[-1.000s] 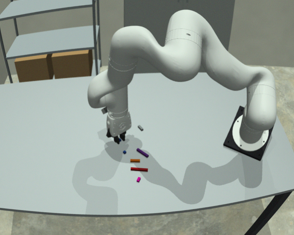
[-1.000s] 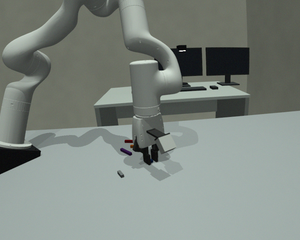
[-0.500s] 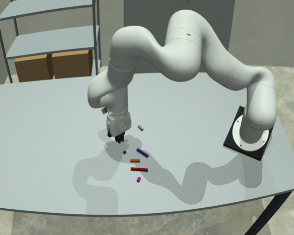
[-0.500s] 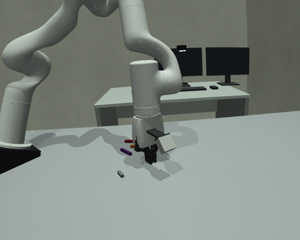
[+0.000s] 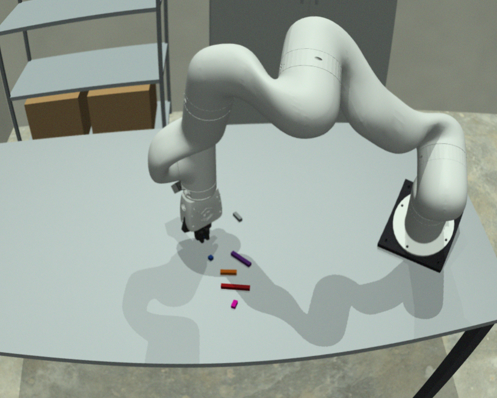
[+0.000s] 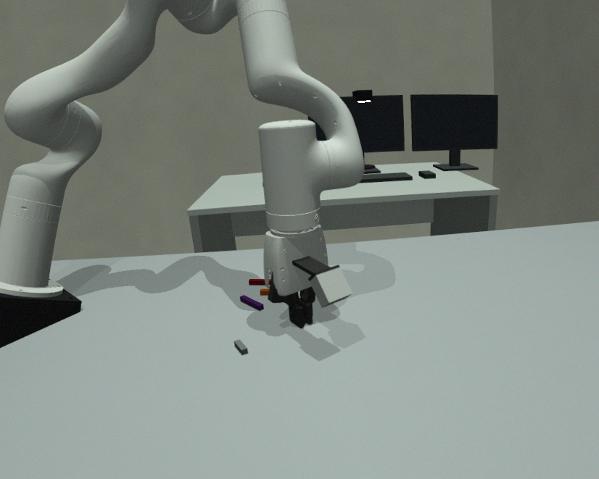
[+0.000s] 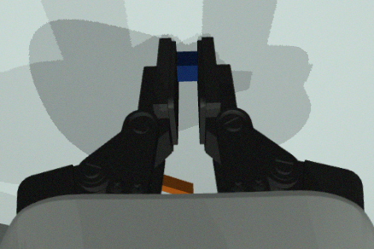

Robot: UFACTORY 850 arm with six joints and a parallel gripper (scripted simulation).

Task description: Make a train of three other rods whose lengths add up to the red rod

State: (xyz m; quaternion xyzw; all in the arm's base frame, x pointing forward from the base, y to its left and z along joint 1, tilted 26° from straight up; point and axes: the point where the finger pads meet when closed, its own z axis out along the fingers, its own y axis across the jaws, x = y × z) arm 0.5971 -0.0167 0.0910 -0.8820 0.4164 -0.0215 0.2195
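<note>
My hand is 9 cm past the grey rod, 8 cm to the left of it and 2 cm above it. From my hand the other things lie so: blue rod: 2 cm below; then orange rod: 11 cm to the left, 8 cm behind, 2 cm below; then purple rod: 10 cm behind, 7 cm to the left, 2 cm below.
</note>
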